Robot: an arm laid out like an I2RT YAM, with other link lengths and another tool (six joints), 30 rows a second.
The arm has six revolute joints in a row. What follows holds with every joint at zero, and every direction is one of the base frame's. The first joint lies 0.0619 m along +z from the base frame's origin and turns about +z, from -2.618 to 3.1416 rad. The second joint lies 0.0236 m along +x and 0.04 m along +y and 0.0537 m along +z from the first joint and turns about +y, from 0 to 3.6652 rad. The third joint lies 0.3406 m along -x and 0.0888 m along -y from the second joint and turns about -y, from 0 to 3.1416 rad. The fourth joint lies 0.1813 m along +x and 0.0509 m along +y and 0.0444 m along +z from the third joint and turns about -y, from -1.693 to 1.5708 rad. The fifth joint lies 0.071 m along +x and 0.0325 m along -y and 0.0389 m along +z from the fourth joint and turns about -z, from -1.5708 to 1.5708 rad. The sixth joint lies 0.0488 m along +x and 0.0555 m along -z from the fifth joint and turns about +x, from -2.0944 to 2.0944 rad. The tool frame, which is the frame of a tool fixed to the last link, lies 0.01 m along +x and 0.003 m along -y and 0.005 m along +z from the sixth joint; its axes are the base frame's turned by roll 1.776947, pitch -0.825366 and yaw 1.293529 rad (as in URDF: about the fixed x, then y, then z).
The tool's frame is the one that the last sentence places.
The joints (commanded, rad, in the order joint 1, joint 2, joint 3, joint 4, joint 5, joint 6), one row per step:
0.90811, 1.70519, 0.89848, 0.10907, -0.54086, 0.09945
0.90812, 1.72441, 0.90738, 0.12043, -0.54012, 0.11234
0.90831, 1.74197, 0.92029, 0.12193, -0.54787, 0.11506
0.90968, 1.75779, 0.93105, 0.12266, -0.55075, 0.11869
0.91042, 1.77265, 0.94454, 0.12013, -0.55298, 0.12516
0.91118, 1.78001, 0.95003, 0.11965, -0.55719, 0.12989
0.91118, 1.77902, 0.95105, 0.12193, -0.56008, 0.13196
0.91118, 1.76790, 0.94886, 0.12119, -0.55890, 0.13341
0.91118, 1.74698, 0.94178, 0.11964, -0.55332, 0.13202
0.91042, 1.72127, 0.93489, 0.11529, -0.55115, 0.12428
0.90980, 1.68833, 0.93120, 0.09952, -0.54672, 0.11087
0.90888, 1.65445, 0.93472, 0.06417, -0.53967, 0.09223
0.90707, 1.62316, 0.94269, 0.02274, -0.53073, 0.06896
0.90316, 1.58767, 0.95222, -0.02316, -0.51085, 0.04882
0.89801, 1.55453, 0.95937, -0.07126, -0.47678, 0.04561
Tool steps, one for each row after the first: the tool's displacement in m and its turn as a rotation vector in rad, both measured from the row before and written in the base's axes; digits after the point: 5 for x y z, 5 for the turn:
0.00348, 0.00431, -0.00254, 0.00051, 0.00975, -0.00765
0.00271, 0.00421, -0.00184, 0.00057, 0.00814, 0.00463
0.00221, 0.00378, -0.00209, -0.00232, 0.00716, 0.00157
0.00245, 0.00370, -0.00151, -0.00230, 0.00893, -0.00114
0.00084, 0.00183, -0.00095, -0.00027, 0.00754, 0.00134
0.00001, 0.00024, 0.00079, 0.00449, 0.00058, 0.00105
-0.00120, -0.00166, 0.00283, 0.00597, -0.00441, -0.00169
-0.00248, -0.00366, 0.00447, 0.00755, -0.01151, -0.00354
-0.00310, -0.00454, 0.00568, 0.01066, -0.01649, 0.00169
-0.00406, -0.00584, 0.00739, 0.00896, -0.02183, 0.00295
-0.00434, -0.00652, 0.00744, -0.00119, -0.02055, 0.00324
-0.00381, -0.00638, 0.00704, -0.00547, -0.02277, 0.00333
-0.00348, -0.00787, 0.00778, -0.00886, -0.02608, -0.00895
-0.00274, -0.00875, 0.00578, -0.01933, -0.01426, -0.03027

